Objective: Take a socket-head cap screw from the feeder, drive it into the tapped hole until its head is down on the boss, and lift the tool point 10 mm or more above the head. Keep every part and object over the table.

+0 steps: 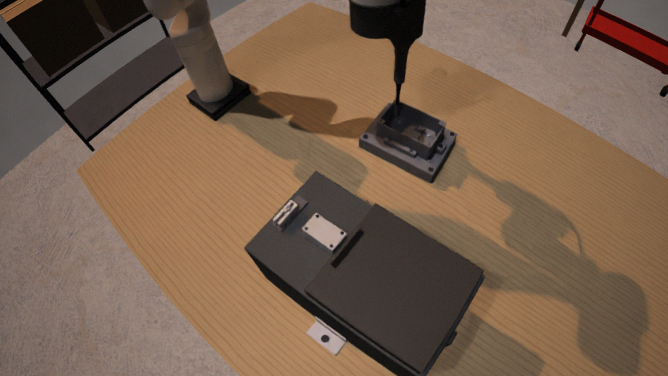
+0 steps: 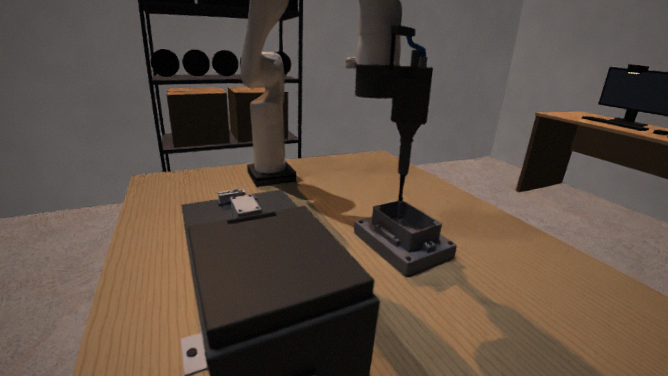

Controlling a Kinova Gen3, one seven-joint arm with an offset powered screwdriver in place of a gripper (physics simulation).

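My screwdriver point(image 1: 398, 102) point(image 2: 400, 199) points straight down at the rear-left corner of the open dark grey box point(image 1: 434, 146) point(image 2: 413, 236). Its thin bit reaches the rim or just inside it; the tip is too dark to tell whether it touches anything or carries a screw. The box sits on a grey base plate point(image 1: 395, 158) point(image 2: 382, 251) with screws or holes at its corners. The boss and tapped hole cannot be made out. The dark feeder point(image 1: 395, 285) point(image 2: 275, 270) stands apart from it, with a small metal pick-up block point(image 1: 286, 214) point(image 2: 231, 195) on its low end.
A pale plate point(image 1: 325, 232) point(image 2: 245, 204) lies on the feeder's low end. A white tab point(image 1: 326, 338) point(image 2: 193, 354) sticks out at its side. The arm's base point(image 1: 217, 104) point(image 2: 271, 175) stands at the back of the wooden table point(image 1: 165, 200) point(image 2: 135, 240). Shelves and a desk stand beyond it.
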